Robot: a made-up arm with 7 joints. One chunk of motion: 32 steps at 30 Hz.
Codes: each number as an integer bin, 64 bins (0 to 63) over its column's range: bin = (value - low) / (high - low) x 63, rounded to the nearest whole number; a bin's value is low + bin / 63 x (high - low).
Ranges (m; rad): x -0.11..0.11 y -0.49..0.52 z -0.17..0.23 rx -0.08..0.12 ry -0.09..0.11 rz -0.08..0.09
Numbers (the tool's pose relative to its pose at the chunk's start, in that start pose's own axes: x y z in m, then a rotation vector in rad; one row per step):
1: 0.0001 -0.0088 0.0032 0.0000 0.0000 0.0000
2: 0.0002 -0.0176 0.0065 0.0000 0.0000 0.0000
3: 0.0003 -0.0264 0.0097 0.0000 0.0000 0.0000
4: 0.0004 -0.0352 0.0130 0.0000 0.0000 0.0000
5: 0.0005 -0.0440 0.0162 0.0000 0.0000 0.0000
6: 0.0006 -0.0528 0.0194 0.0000 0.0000 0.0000
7: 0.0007 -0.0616 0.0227 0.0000 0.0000 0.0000
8: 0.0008 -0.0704 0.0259 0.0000 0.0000 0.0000
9: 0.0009 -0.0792 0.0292 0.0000 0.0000 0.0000
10: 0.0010 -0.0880 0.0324 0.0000 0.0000 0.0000
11: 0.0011 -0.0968 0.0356 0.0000 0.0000 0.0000
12: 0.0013 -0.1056 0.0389 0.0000 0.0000 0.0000
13: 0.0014 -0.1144 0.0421 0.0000 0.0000 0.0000
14: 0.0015 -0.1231 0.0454 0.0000 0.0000 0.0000
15: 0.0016 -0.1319 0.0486 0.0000 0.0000 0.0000
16: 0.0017 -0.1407 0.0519 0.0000 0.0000 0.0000
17: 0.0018 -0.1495 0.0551 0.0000 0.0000 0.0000
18: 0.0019 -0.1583 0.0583 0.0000 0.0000 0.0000
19: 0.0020 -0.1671 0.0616 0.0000 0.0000 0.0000
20: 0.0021 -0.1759 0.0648 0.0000 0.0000 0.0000
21: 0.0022 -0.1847 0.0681 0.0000 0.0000 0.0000
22: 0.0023 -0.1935 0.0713 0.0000 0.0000 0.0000
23: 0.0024 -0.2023 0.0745 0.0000 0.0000 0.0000
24: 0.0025 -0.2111 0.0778 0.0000 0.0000 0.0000
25: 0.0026 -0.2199 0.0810 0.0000 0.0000 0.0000
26: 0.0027 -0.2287 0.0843 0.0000 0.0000 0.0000
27: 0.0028 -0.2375 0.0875 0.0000 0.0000 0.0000
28: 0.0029 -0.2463 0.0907 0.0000 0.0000 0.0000
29: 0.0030 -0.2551 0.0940 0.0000 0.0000 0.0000
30: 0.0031 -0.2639 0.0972 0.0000 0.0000 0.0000
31: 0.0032 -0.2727 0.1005 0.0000 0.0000 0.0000
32: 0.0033 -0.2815 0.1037 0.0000 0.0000 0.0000
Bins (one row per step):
1: 32 30 27 25 28 30
2: 32 29 28 25 28 30
3: 32 29 28 25 28 30
4: 32 28 29 25 28 30
5: 32 28 29 25 28 30
6: 32 27 30 25 28 30
7: 32 27 30 25 28 30
8: 32 26 31 25 28 30
9: 32 26 31 25 28 30
10: 32 25 32 25 28 30
11: 32 25 32 25 28 30
12: 32 24 33 25 28 30
13: 32 23 33 25 28 30
14: 32 23 34 25 28 30
15: 32 22 34 25 28 30
16: 32 22 35 25 28 30
17: 32 21 35 25 28 30
18: 32 21 36 25 28 30
19: 32 20 36 25 28 30
20: 32 20 37 25 28 30
21: 32 19 38 25 28 30
22: 32 18 38 25 28 30
23: 32 18 39 25 28 30
24: 32 17 39 25 28 30
25: 32 17 40 25 28 30
26: 32 16 40 25 28 30
27: 32 16 41 25 28 30
28: 32 15 41 25 28 30
29: 32 15 42 25 28 30
30: 32 14 42 25 28 30
31: 32 14 43 25 28 30
32: 32 13 43 25 28 30

